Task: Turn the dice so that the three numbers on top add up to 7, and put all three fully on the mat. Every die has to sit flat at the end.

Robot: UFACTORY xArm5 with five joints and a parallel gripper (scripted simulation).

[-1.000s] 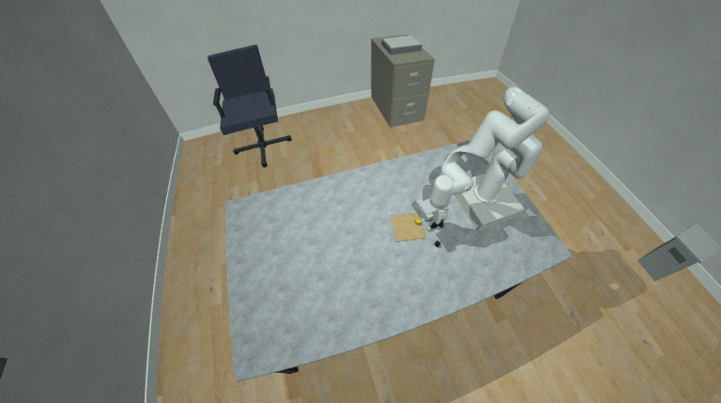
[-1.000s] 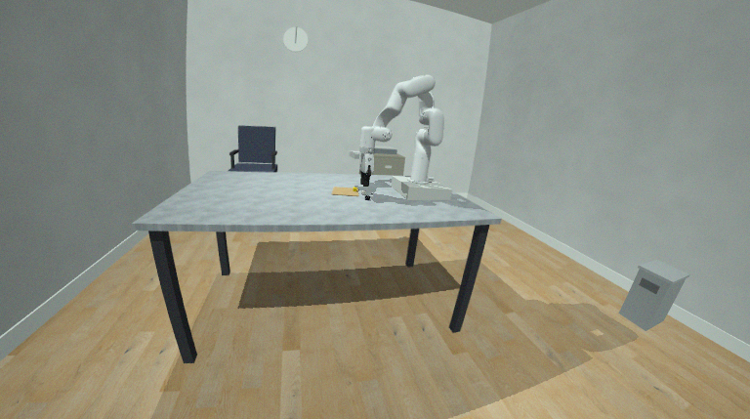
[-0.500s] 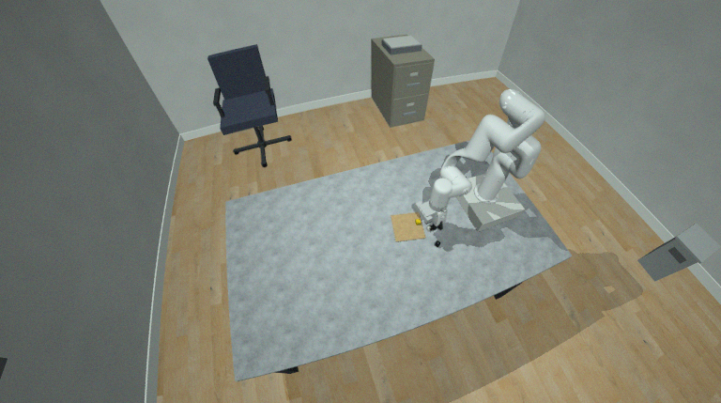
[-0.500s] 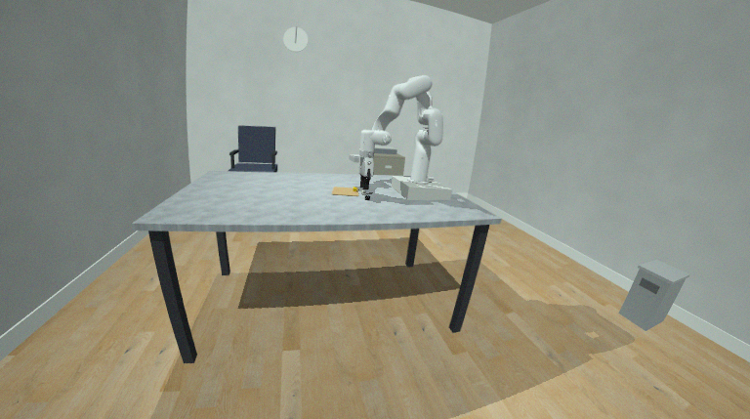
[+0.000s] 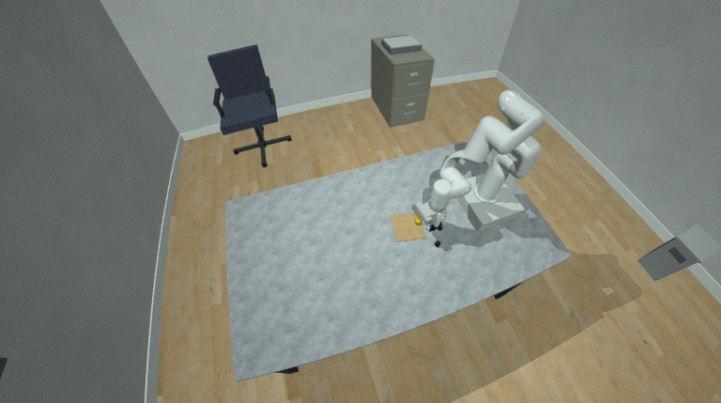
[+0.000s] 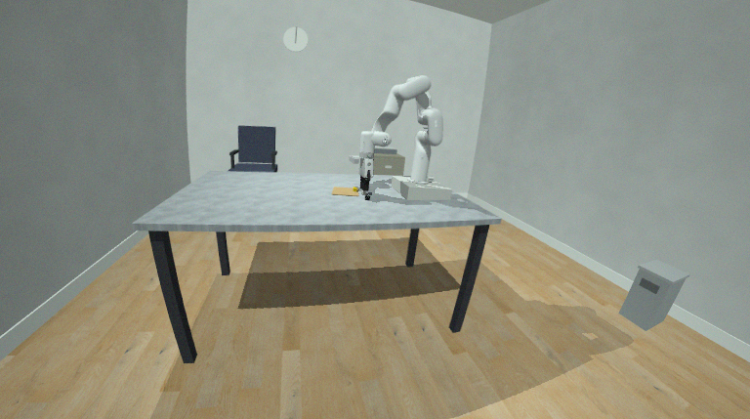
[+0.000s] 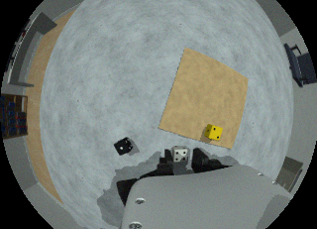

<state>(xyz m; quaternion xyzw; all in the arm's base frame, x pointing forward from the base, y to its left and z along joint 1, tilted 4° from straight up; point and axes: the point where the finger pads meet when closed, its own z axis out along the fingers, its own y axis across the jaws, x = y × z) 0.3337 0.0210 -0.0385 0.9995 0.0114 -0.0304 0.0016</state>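
The white die is 40 mm below my hand. From my hand the other things lie so: black die: 10 mm ahead, 90 mm to the left, 40 mm below; then yellow die: 40 mm ahead, 50 mm to the right, 30 mm below; then tan mat: 90 mm ahead, 50 mm to the right, 40 mm below.
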